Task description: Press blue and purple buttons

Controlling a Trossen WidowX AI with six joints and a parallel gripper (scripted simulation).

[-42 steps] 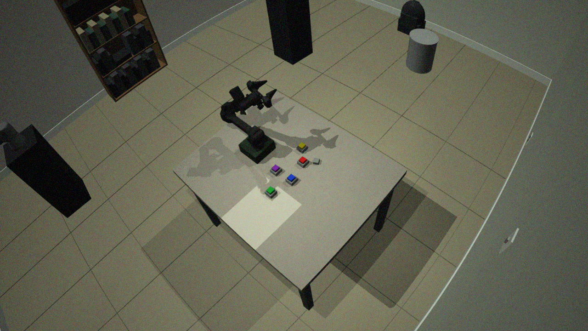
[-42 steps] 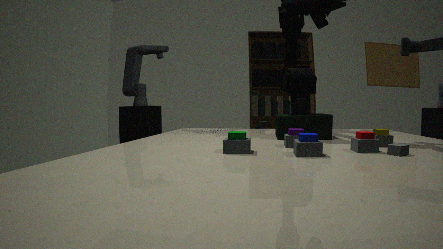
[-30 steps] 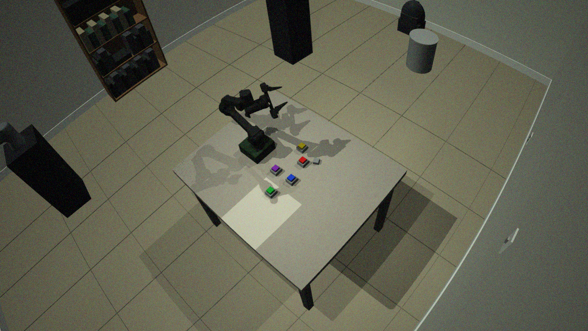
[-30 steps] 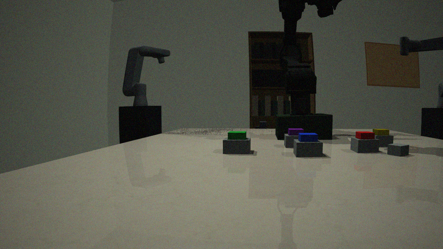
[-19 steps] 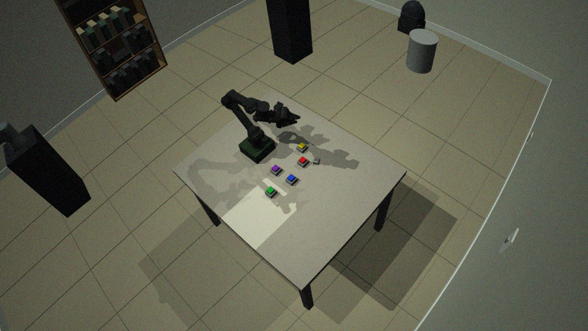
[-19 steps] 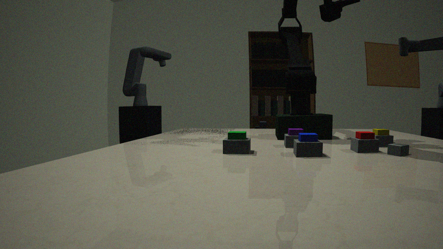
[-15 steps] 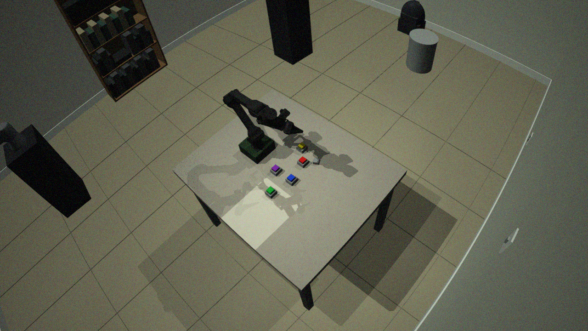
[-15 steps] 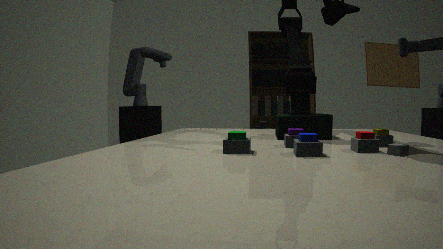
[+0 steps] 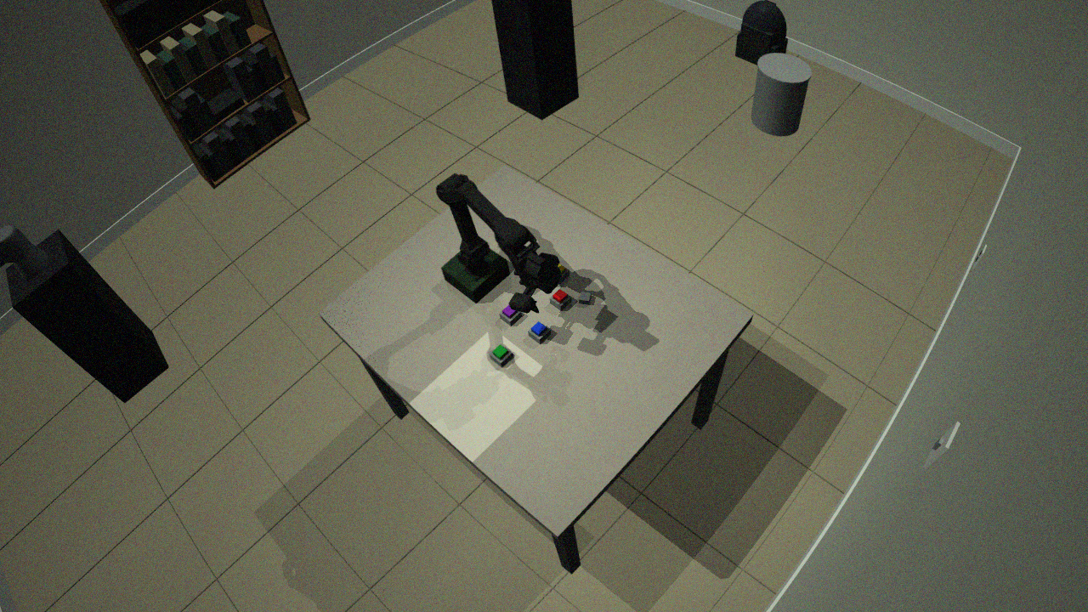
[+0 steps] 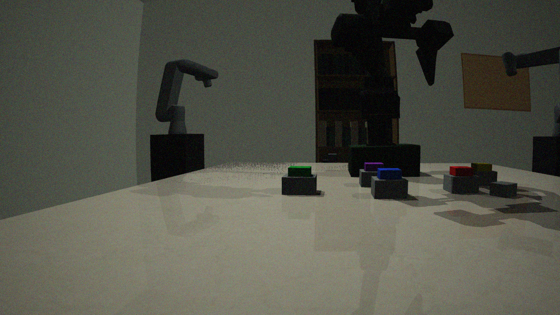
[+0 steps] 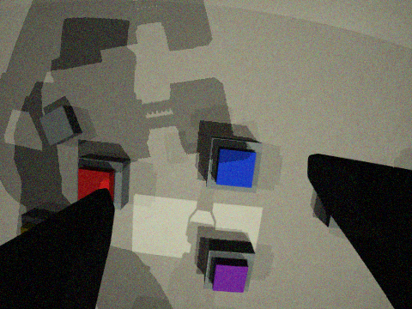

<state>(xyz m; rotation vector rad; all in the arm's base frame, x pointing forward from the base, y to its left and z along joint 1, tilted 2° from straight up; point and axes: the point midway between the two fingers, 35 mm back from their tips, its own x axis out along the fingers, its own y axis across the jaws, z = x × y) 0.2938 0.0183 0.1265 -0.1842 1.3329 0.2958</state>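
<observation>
Now: gripper tip 1 cm past the blue button, 3 cm to the left of it and 13 cm above it. The rest, counted from my gripper tip: green button (4 cm behind, 16 cm to the right, 13 cm below); then purple button (13 cm behind, 4 cm to the right, 13 cm below); then red button (5 cm behind, 10 cm to the left, 13 cm below).
</observation>
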